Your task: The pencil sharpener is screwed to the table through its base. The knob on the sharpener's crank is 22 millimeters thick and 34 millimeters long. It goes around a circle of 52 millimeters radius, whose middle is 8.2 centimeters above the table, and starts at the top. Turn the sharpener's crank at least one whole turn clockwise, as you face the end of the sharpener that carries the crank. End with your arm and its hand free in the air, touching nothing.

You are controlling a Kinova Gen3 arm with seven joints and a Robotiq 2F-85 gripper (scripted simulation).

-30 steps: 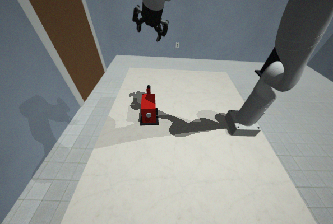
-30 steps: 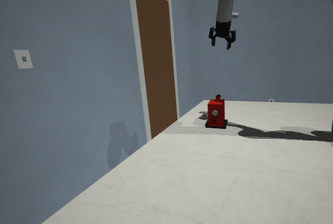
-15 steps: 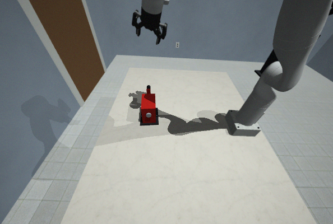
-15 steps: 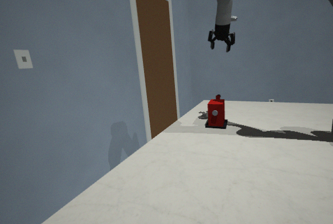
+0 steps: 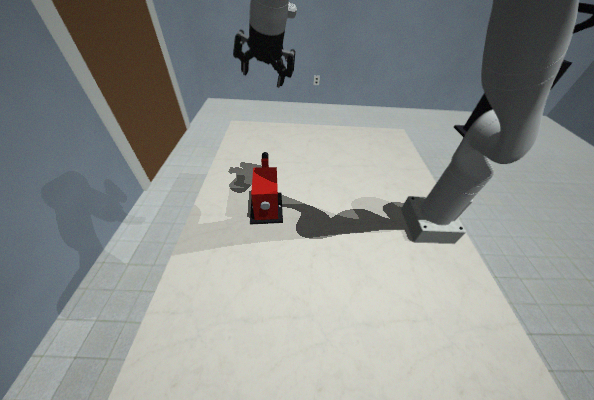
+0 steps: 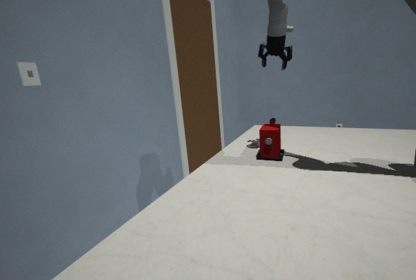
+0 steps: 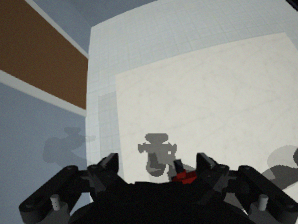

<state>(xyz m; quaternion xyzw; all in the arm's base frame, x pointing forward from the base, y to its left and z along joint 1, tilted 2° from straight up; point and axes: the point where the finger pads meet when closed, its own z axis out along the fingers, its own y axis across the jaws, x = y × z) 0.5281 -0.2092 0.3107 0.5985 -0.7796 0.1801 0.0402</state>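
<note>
Right now the crank knob is 25 cm below my hand and 2 cm to the left of it.
</note>
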